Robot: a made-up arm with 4 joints. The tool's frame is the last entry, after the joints.
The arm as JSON. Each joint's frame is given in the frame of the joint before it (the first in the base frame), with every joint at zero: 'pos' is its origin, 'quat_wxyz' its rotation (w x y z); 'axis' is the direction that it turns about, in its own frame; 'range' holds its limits. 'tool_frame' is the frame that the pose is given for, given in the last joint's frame.
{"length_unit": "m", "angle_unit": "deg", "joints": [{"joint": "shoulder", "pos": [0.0, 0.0, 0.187], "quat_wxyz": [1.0, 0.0, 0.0, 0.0], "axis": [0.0, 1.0, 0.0], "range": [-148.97, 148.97]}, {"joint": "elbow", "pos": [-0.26, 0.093, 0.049], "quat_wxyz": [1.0, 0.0, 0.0, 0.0], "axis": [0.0, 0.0, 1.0], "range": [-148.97, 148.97]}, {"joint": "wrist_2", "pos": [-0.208, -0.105, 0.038], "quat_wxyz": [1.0, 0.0, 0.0, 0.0], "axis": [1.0, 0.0, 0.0], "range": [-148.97, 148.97]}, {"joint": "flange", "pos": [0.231, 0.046, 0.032], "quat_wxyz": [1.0, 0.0, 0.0, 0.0], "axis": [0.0, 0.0, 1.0], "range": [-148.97, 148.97]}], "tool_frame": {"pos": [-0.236, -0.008, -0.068], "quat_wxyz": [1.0, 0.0, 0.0, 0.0]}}
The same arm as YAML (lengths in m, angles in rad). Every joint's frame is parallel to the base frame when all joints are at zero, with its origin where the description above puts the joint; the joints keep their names.
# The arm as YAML. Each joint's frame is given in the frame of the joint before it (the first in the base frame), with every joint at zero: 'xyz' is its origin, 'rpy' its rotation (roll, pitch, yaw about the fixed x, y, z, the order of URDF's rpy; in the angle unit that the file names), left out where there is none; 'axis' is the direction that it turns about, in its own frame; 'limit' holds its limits. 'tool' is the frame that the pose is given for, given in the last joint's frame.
units:
  length: m
  angle: rad
joints:
  - name: shoulder
    type: revolute
    origin:
      xyz: [0.0, 0.0, 0.187]
    axis: [0.0, 1.0, 0.0]
    limit:
      lower: -2.6
      upper: 2.6
  - name: elbow
    type: revolute
    origin:
      xyz: [-0.26, 0.093, 0.049]
    axis: [0.0, 0.0, 1.0]
    limit:
      lower: -2.6
      upper: 2.6
  - name: wrist_2
    type: revolute
    origin:
      xyz: [-0.208, -0.105, 0.038]
    axis: [1.0, 0.0, 0.0]
    limit:
      lower: -2.6
      upper: 2.6
  - name: flange
    type: revolute
    origin:
      xyz: [0.231, 0.046, 0.032]
    axis: [0.0, 0.0, 1.0]
    limit:
      lower: -2.6
      upper: 2.6
tool:
  origin:
    xyz: [-0.236, -0.008, -0.068]

